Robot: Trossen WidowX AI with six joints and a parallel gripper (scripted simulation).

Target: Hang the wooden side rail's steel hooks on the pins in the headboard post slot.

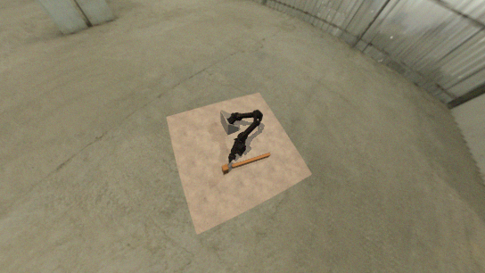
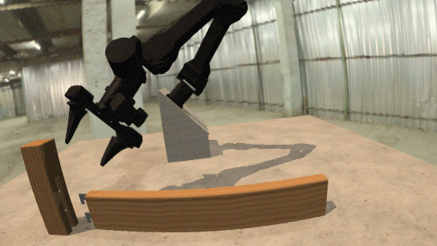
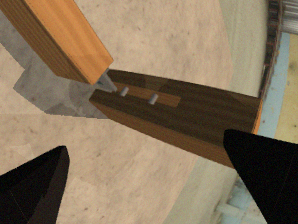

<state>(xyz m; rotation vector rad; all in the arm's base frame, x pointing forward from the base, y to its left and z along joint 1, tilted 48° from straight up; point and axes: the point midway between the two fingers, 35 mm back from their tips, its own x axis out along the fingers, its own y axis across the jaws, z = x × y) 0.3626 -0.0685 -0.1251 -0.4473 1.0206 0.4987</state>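
My gripper tip is now 5 cm short of the wooden headboard post, 7 cm to the left of it and 4 cm above it.
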